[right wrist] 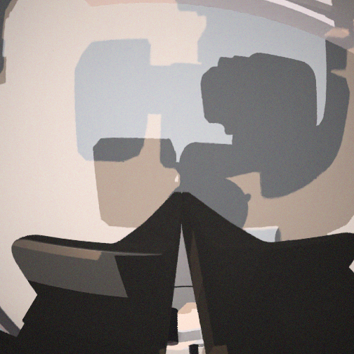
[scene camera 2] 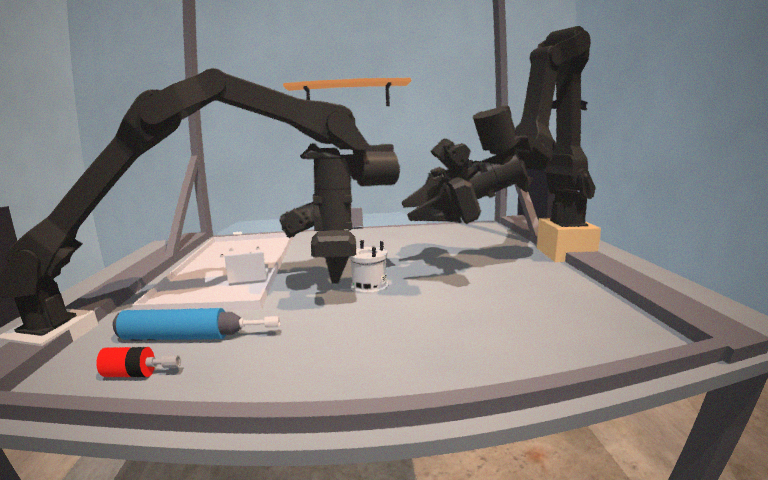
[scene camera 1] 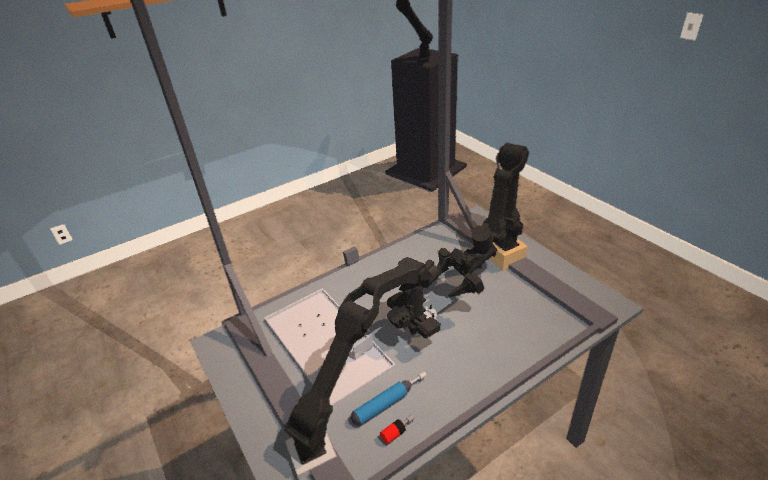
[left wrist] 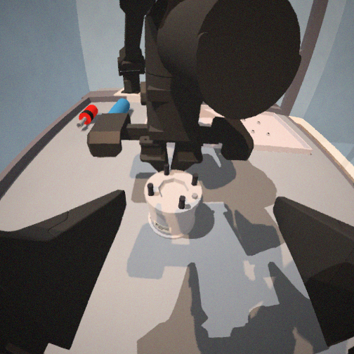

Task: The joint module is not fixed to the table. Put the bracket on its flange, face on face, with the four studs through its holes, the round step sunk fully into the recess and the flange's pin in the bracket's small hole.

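Places are measured from the left arm's base along level axes (x ahead, y left, z up), in metres.
Where they show: left gripper, fingertip midpoint: (scene camera 2: 405, 210) (scene camera 1: 439, 287); right gripper, fingertip midpoint: (scene camera 2: 335, 282) (scene camera 1: 413, 333); left arm's base, origin of the base link: (scene camera 2: 568, 223) (scene camera 1: 506, 243); right arm's base, origin of the base link: (scene camera 2: 46, 323) (scene camera 1: 310, 448).
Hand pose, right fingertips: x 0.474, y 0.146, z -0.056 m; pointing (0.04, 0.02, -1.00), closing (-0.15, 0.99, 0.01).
Things, the pixels of their top centre, and the offset from my right fingertips. "spot": a spot on its surface instead.
- white joint module, middle of its top: (scene camera 2: 367, 243) (scene camera 1: 426, 310) dy -0.011, dx -0.056, dz +0.062 m
- shallow white tray, middle of its top: (scene camera 2: 229, 260) (scene camera 1: 326, 339) dy -0.117, dx +0.243, dz +0.004 m
- blue cylindrical tool, surface spot: (scene camera 2: 169, 324) (scene camera 1: 386, 403) spot: dy +0.187, dx +0.193, dz +0.018 m
The white joint module (scene camera 1: 430, 311) (scene camera 2: 369, 270) (left wrist: 172, 215) stands upright on the table, flange up; four black studs and a shallow recess show in the left wrist view. A strip of it shows between the right fingers in the right wrist view. My right gripper (scene camera 2: 336, 280) (left wrist: 169, 181) (right wrist: 180, 198) is shut and empty, pointing down low beside the module on its tray side; whether it touches the module I cannot tell. My left gripper (scene camera 2: 405, 209) (left wrist: 202, 201) is open and empty, raised on the module's other side. The pale bracket (scene camera 1: 360, 348) (scene camera 2: 245, 268) stands in the tray, away from both grippers.
The shallow white tray (scene camera 1: 292, 354) (scene camera 2: 198, 302) lies beyond the right gripper. A blue cylindrical tool (scene camera 1: 380, 403) (scene camera 2: 169, 324) (left wrist: 119, 107) and a red one (scene camera 1: 390, 433) (scene camera 2: 116, 362) (left wrist: 89, 114) lie on the right arm's side. Raised rails (scene camera 2: 362, 416) edge the table.
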